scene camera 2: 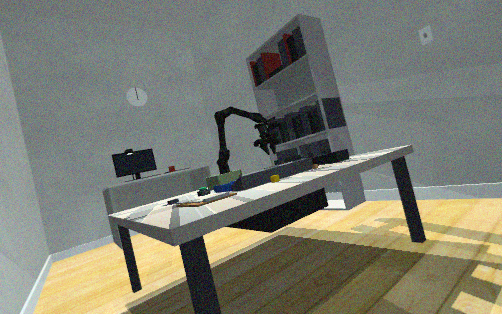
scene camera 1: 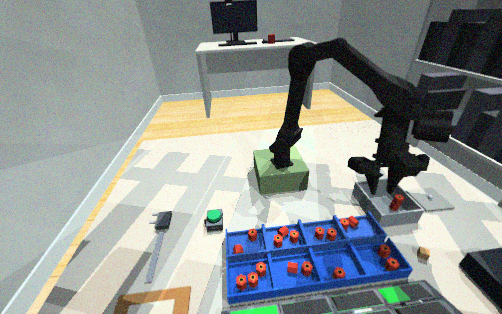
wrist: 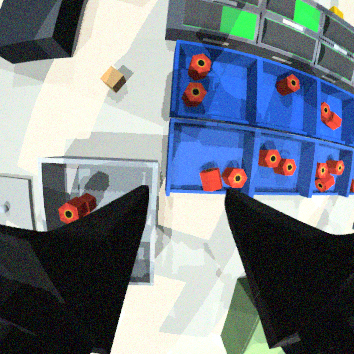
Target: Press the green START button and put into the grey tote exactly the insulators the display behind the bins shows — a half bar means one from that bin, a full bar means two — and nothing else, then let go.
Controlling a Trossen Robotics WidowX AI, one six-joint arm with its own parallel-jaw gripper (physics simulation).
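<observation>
My gripper is partly open and empty, above the grey tote in scene camera 1. A red insulator is in the tote. The blue bins hold red insulators: three, two, one, two from left to right in the row by the display, and two, three, two, two in the other row. The display is cut off; two half-green panels and another green bar show. The green START button stands left of the bins.
The green arm base stands behind the bins. A tan cube and a black box lie beyond the tote. A grey plate lies beside it. A caliper-like tool and an orange frame lie left.
</observation>
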